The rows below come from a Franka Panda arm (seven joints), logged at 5 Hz.
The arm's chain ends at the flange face. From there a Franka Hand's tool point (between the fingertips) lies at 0.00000 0.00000 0.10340 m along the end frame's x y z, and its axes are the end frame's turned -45 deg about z.
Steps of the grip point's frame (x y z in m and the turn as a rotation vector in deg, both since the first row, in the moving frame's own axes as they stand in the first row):
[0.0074, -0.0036, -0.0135, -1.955, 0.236, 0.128]
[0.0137, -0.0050, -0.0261, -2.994, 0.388, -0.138]
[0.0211, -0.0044, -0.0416, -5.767, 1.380, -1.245]
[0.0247, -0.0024, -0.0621, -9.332, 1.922, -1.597]
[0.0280, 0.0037, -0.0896, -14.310, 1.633, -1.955]
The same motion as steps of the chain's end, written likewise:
[-0.0001, -0.0100, -0.0134, -1.216, 1.549, 0.128]
[0.0018, -0.0165, -0.0260, -1.843, 2.391, -0.138]
[0.0026, -0.0235, -0.0410, -3.102, 5.054, -1.245]
[0.0013, -0.0284, -0.0607, -5.240, 7.958, -1.597]
[0.0020, -0.0328, -0.0864, -8.964, 11.273, -1.955]

